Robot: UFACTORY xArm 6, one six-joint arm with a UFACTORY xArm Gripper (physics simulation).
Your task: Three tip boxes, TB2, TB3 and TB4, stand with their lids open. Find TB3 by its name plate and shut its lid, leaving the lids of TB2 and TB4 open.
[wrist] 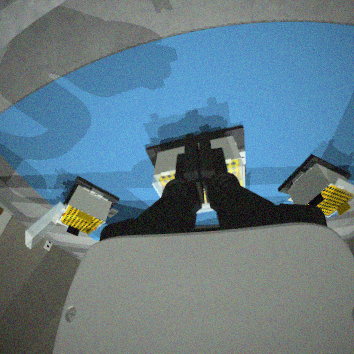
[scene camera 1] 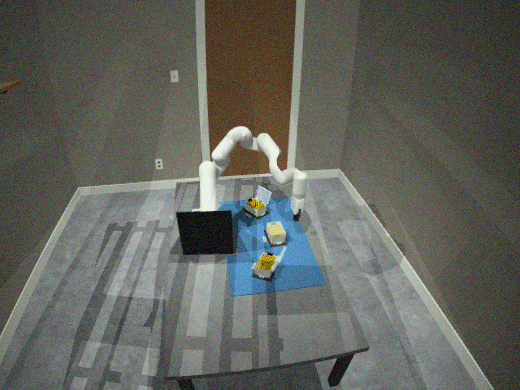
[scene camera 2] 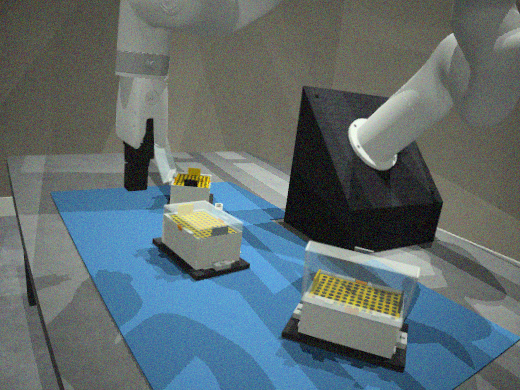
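Pixels of known places: gripper, fingertip midpoint: (wrist: 200,149) (scene camera 1: 295,220) (scene camera 2: 135,189); arm's base, link origin: (scene camera 1: 208,215) (scene camera 2: 371,145).
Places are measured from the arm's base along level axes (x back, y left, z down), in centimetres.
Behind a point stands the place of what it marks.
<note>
The middle tip box (scene camera 1: 276,233) @(z 12.1, x -37.3, y -9.4 cm) (scene camera 2: 200,245) @(z 14.9, x -42.3, y 1.8 cm) has its clear lid down over the yellow rack; it partly shows behind the fingers in the wrist view (wrist: 167,157) @(z 17.0, x -42.8, y -0.1 cm). The tip box nearest the door (scene camera 1: 256,207) (scene camera 2: 350,325) @(z 16.0, x -37.0, y 27.4 cm) (wrist: 90,201) @(z 16.7, x -36.6, y 20.0 cm) has its lid (scene camera 1: 263,194) @(z 9.7, x -39.6, y 29.0 cm) (scene camera 2: 360,270) @(z 6.7, x -40.8, y 29.5 cm) (wrist: 43,227) @(z 11.0, x -36.4, y 33.5 cm) standing open. The tip box farthest from the door (scene camera 1: 265,266) (scene camera 2: 190,194) @(z 15.6, x -29.2, y -23.6 cm) (wrist: 315,186) @(z 15.2, x -30.7, y -24.6 cm) has its lid (scene camera 1: 281,257) @(z 5.7, x -31.7, y -35.5 cm) (scene camera 2: 163,159) @(z 10.2, x -30.6, y -34.6 cm) leaning open. The name plates are not readable. My gripper (scene camera 1: 296,217) @(z 7.5, x -49.9, y -6.0 cm) (scene camera 2: 136,189) @(z 7.5, x -49.9, y -6.0 cm) (wrist: 200,149) @(z 7.5, x -49.9, y -6.0 cm) is shut and empty, raised on the outer side of the middle box.
A blue mat (scene camera 1: 300,275) @(z 19.9, x -42.7, y -37.7 cm) (scene camera 2: 165,340) @(z 19.9, x -54.8, y 14.6 cm) (wrist: 280,75) @(z 19.9, x -49.9, y -17.9 cm) lies under the boxes on the grey table (scene camera 1: 310,335) @(z 20.2, x -34.5, y -74.8 cm). The black wedge-shaped base (scene camera 1: 206,232) @(z 3.8, x 2.7, y -9.9 cm) (scene camera 2: 360,200) @(z 9.1, x -10.9, y 7.2 cm) stands at the mat's inner side. The arm arches above the table.
</note>
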